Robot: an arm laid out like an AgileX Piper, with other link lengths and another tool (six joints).
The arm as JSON. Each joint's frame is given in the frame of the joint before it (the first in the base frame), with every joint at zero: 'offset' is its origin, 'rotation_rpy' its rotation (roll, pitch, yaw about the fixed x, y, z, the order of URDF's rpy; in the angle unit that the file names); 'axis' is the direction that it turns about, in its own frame. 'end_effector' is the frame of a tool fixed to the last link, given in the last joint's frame.
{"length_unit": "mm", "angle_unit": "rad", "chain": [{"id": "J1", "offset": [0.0, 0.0, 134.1], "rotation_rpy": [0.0, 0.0, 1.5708], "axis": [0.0, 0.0, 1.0]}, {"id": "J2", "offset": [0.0, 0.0, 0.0], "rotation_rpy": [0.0, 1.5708, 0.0], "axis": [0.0, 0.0, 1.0]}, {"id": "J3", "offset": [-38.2, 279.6, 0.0], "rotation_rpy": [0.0, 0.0, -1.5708], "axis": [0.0, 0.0, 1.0]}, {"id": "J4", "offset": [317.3, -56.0, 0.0], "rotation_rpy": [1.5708, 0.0, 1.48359], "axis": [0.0, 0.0, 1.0]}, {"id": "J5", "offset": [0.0, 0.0, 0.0], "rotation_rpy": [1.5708, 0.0, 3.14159], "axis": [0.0, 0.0, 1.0]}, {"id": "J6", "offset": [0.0, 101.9, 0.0], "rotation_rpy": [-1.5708, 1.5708, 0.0], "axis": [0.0, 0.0, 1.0]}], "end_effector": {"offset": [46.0, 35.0, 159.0], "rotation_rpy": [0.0, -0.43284, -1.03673]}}
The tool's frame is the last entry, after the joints.
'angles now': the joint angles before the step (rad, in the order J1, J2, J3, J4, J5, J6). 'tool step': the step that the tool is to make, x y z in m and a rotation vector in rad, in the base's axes. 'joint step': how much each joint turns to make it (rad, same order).
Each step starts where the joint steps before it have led.
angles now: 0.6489 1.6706 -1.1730 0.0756 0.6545 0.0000
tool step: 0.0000 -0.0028 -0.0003 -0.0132 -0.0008 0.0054
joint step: 0.0000 -0.0002 0.0002 -0.0122 0.0074 -0.0001
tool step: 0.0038 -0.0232 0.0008 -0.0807 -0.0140 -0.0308
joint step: 0.0000 -0.0019 -0.0005 -0.1250 0.0400 0.0908
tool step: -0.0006 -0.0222 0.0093 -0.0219 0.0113 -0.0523
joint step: -0.0290 -0.0287 0.0005 -0.0258 0.0520 0.0330
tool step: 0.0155 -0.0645 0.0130 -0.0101 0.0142 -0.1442
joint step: -0.1444 -0.0392 0.0000 0.0034 0.0564 -0.0066
